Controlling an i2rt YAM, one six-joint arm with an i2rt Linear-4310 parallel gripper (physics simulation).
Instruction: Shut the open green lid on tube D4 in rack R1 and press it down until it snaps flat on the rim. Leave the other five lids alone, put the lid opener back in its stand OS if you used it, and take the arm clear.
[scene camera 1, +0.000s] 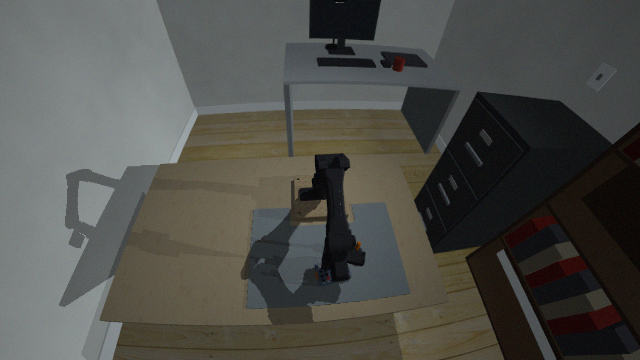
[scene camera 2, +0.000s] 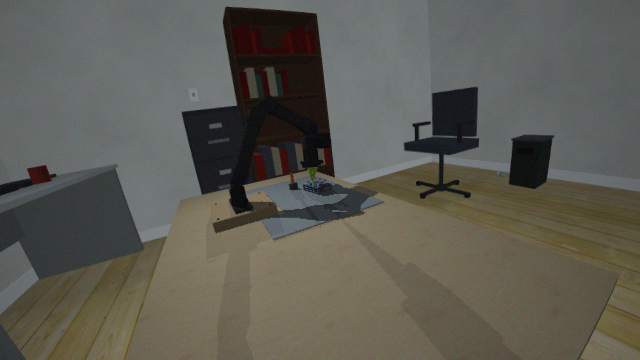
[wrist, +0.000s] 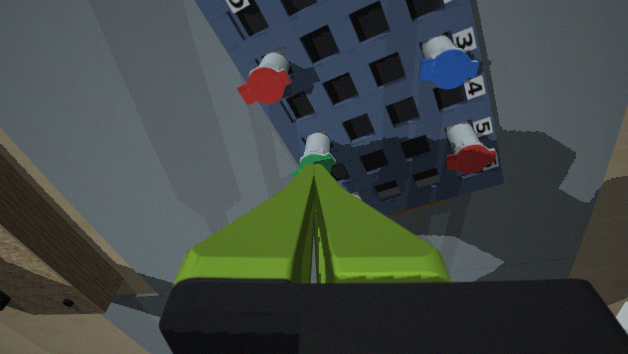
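The blue rack R1 stands on the grey mat. In the wrist view the white tube D4 stands in its left edge column. Its green lid lies across the tube's top end; whether it is snapped flat on the rim I cannot tell. My gripper is shut and empty, its green fingertips over the lid's near part and hiding some of it. Contact is not clear. The orange lid opener stands upright in its dark stand OS.
Other tubes in the rack carry a red lid, a blue lid and a second red lid. A bit of another white tube shows beside the right finger. The arm's wooden base board is at the mat's edge.
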